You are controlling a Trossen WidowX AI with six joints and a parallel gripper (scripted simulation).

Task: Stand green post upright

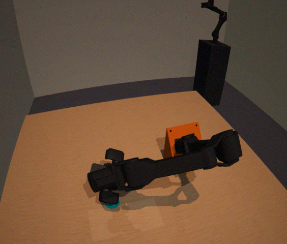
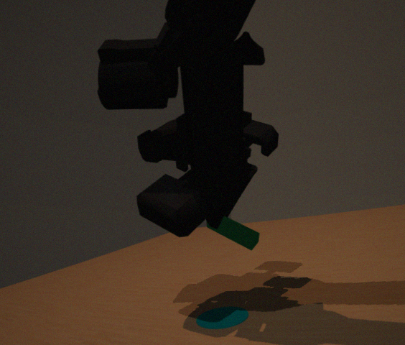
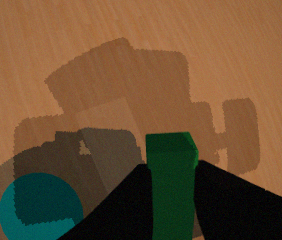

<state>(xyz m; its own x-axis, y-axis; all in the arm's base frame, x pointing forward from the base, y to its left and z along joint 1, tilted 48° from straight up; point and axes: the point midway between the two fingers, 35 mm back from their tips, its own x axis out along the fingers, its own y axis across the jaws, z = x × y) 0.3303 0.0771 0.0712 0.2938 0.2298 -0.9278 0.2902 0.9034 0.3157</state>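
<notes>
The cyan circle is 1 cm behind my gripper tip, 5 cm to the left of it and 10 cm below it. Round my gripper tip: green post: 2 cm behind, 1 cm below.
</notes>
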